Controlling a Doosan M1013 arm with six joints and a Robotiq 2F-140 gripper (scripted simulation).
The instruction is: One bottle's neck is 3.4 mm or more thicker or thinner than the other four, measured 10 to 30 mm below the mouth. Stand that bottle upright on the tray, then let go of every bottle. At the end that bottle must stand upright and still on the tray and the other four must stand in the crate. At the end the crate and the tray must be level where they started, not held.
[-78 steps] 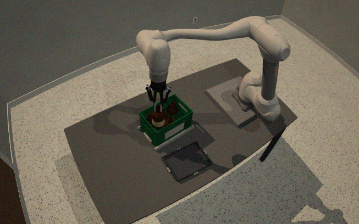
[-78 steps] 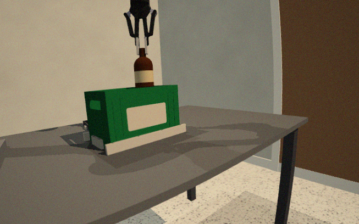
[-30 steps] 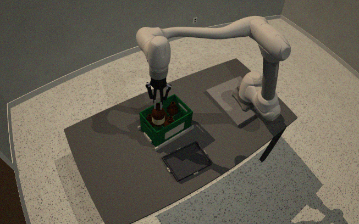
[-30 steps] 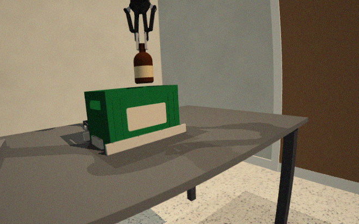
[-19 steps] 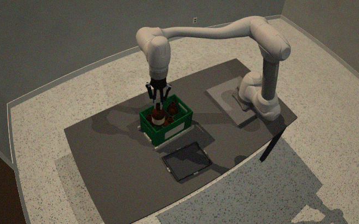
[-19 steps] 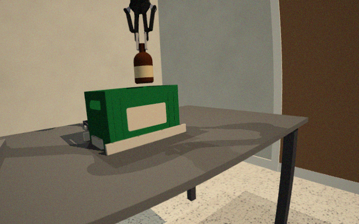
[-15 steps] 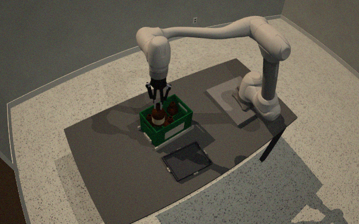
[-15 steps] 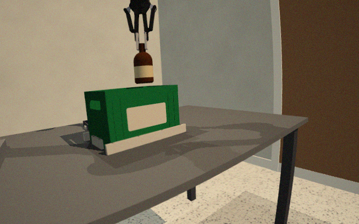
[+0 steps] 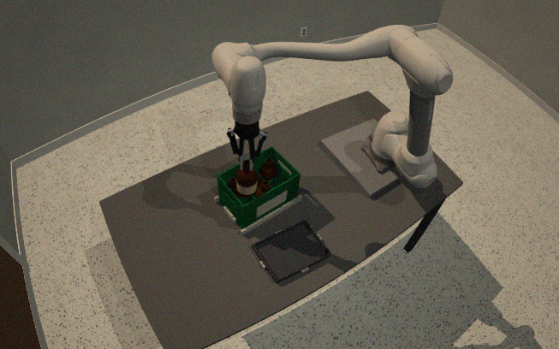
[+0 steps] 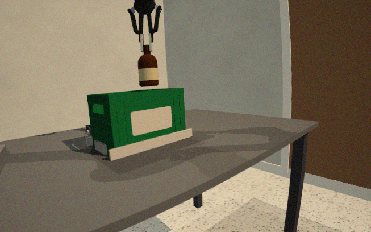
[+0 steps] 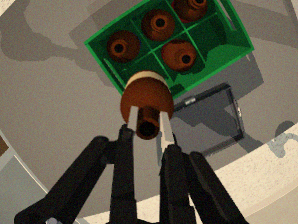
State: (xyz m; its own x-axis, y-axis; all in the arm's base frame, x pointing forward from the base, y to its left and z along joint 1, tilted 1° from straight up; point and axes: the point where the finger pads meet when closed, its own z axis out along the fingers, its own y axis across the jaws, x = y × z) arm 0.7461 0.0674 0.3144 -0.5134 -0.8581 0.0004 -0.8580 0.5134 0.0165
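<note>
My gripper is now 90 mm above the bottle. The rest, counted from my hand: crate 70 mm behind, 60 mm to the right, 270 mm below; then black tray 100 mm behind, 220 mm to the left, 340 mm below.
</note>
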